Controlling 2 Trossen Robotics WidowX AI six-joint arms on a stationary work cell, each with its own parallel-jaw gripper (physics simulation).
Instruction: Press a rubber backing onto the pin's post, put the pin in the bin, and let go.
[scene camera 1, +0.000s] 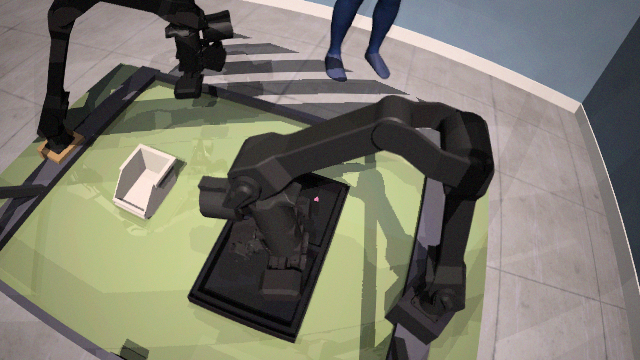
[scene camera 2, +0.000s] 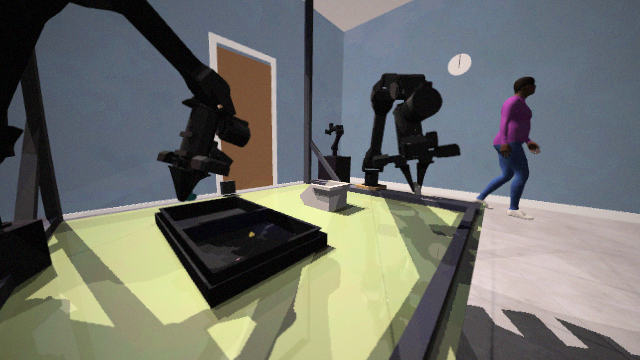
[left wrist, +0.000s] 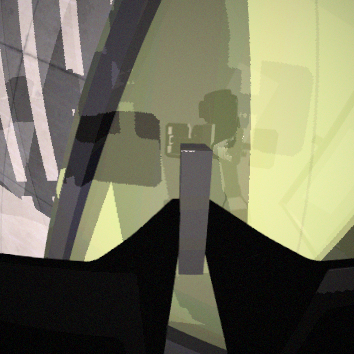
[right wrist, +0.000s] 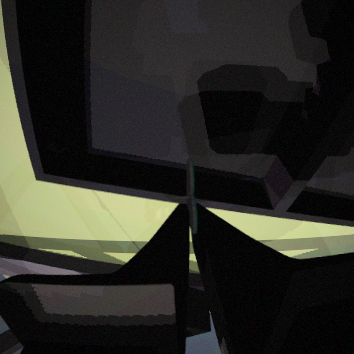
Labels:
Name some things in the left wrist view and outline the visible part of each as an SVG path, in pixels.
The left gripper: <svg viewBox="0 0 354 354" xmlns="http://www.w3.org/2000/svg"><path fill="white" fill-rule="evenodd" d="M209 199L204 254L227 354L354 354L354 258L313 260L302 256L259 232ZM179 198L171 198L133 234L102 256L93 260L67 260L0 253L0 354L163 354L178 257Z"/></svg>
A small white block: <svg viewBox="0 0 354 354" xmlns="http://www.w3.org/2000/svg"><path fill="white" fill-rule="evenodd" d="M180 143L178 274L203 274L212 150L205 143Z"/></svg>

